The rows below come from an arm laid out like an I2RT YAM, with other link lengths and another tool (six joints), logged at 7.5 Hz.
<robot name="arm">
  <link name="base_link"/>
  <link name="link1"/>
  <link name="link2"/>
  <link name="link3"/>
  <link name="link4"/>
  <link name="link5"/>
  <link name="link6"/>
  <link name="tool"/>
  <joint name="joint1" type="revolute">
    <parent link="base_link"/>
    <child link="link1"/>
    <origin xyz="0 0 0.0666"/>
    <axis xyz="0 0 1"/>
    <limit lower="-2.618" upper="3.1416"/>
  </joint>
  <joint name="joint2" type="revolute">
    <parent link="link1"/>
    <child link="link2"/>
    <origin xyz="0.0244 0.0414 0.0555"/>
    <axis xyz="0 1 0"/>
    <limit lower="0" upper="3.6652"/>
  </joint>
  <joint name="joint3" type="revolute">
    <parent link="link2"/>
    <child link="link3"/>
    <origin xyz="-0.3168 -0.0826 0"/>
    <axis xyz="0 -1 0"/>
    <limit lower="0" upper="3.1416"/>
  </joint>
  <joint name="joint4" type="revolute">
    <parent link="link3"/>
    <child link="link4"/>
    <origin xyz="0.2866 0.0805 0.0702"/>
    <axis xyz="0 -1 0"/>
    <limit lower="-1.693" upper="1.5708"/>
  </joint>
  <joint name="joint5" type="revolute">
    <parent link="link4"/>
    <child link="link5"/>
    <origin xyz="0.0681 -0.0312 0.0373"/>
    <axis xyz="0 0 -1"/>
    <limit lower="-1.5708" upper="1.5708"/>
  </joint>
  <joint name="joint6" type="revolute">
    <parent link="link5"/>
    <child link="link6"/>
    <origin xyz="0.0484 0 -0.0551"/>
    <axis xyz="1 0 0"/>
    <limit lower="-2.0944" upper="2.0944"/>
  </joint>
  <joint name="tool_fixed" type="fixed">
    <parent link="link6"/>
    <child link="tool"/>
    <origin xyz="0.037 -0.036 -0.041" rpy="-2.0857 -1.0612 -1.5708"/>
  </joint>
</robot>
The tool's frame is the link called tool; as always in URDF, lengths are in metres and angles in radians.
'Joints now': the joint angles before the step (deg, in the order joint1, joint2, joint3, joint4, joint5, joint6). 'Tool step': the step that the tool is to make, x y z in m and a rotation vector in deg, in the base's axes. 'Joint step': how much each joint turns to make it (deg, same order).
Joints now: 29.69, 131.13, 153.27, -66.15, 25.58, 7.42
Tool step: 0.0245, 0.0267, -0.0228, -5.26, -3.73, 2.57
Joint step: 1.97, 3.97, -0.18, 7.36, 3.89, -5.81
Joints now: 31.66, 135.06, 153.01, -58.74, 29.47, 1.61
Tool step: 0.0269, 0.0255, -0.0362, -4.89, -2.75, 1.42
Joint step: 1.36, 5.21, -0.11, 7.67, 3.52, -5.10
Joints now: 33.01, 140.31, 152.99, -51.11, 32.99, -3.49
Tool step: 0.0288, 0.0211, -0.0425, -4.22, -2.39, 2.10
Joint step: 0.60, 5.65, 0.05, 8.49, 1.71, -5.74
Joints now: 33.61, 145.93, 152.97, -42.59, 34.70, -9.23
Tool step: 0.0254, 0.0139, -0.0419, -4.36, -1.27, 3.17
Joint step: 0.04, 5.14, -0.08, 7.55, -0.14, -6.50
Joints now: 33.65, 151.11, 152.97, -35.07, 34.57, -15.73
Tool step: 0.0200, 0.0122, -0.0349, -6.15, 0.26, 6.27
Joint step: 0.04, 4.23, 0.01, 5.55, -2.58, -9.03
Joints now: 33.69, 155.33, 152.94, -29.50, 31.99, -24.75
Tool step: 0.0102, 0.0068, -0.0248, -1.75, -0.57, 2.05
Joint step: 0.02, 2.76, -0.02, 3.87, -0.81, -3.01
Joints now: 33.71, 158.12, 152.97, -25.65, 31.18, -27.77
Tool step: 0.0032, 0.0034, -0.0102, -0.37, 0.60, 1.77
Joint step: 0.01, 0.89, -0.10, 0.80, -1.53, -1.03
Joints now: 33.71, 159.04, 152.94, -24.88, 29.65, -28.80
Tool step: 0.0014, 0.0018, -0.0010, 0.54, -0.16, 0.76
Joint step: 0.00, 0.11, 0.00, 0.58, -0.84, -0.09
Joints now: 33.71, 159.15, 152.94, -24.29, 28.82, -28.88
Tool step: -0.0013, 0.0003, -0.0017, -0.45, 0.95, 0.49
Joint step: 0.05, -0.01, -0.03, -0.97, -0.46, -0.11
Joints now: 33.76, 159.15, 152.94, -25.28, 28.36, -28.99
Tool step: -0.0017, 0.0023, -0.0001, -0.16, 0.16, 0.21
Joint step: 0.24, -0.03, -0.04, -0.21, 0.05, -0.02
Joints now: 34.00, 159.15, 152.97, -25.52, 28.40, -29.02
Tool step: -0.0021, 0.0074, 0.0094, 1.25, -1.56, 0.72
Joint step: 0.58, -0.62, 0.08, 1.26, -0.19, 0.07
